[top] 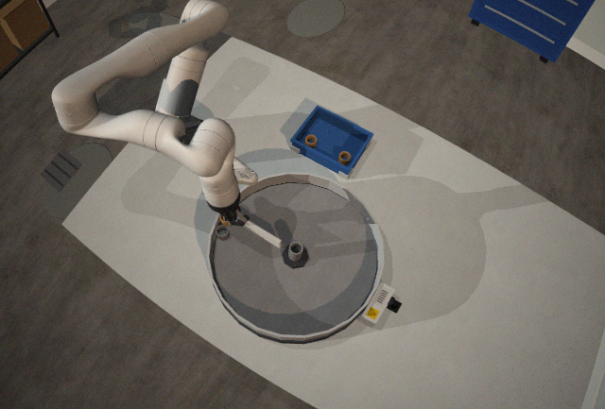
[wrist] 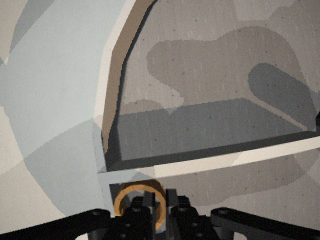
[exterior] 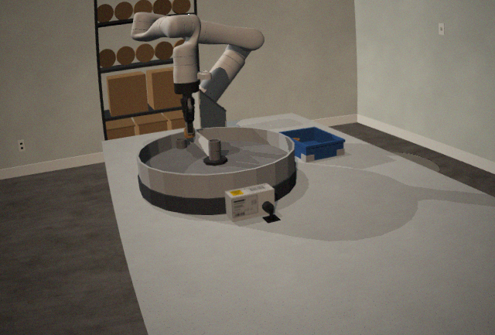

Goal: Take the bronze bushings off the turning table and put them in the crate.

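Right now the blue crate is 38 cm to the left of my hand, 9 cm below it and 5 cm ahead of it. From my hand the other things lie so: turning table: 17 cm ahead, 6 cm below, 3 cm to the left.
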